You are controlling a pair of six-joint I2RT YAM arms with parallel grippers.
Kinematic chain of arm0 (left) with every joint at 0, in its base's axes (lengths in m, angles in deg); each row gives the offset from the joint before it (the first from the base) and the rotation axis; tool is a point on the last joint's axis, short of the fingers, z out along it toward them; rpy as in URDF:
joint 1: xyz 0 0 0.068 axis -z
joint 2: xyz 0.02 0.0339 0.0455 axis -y
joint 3: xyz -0.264 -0.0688 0 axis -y
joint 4: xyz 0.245 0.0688 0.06 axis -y
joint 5: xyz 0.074 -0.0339 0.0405 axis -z
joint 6: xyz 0.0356 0 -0.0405 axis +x
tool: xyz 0 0 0 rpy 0 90 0
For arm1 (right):
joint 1: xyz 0 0 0.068 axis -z
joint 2: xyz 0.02 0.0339 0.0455 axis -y
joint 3: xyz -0.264 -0.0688 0 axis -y
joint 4: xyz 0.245 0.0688 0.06 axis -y
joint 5: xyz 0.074 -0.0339 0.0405 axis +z
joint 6: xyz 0.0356 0 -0.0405 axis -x
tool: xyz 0 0 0 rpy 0 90 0
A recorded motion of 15 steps. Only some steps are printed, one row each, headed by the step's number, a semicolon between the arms.
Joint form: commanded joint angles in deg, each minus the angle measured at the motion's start. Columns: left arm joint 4, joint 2, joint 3, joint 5, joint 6, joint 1; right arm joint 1, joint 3, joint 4, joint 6, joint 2, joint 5.
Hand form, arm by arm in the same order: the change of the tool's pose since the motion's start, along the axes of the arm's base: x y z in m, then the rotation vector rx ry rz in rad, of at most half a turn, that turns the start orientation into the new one. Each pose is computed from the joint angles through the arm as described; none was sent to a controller.
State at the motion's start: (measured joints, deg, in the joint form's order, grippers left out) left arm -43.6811 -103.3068 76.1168 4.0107 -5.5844 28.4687; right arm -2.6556 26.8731 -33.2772 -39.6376 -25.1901 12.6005
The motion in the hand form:
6: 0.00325 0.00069 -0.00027 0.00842 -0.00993 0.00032; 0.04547 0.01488 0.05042 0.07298 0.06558 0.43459
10: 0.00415 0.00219 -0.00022 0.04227 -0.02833 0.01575; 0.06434 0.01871 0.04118 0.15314 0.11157 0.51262
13: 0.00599 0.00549 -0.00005 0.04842 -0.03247 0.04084; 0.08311 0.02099 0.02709 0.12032 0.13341 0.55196
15: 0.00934 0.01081 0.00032 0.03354 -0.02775 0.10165; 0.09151 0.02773 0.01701 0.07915 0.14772 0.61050
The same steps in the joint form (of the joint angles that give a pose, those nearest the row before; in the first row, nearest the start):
6: 0.22 -0.46 0.48 -0.57 0.48 -0.28; 0.04 16.74 -4.48 12.09 -20.92 22.84
10: 0.22 -0.46 0.50 -2.93 0.42 -0.33; 0.05 17.03 -1.88 11.89 -26.88 28.96
13: 0.28 -0.44 0.50 -3.63 -0.31 -0.85; -0.35 17.01 0.76 15.63 -32.65 29.05
15: 0.52 -0.44 0.55 -3.63 -2.95 -1.84; -2.12 17.01 1.53 19.32 -36.00 28.61

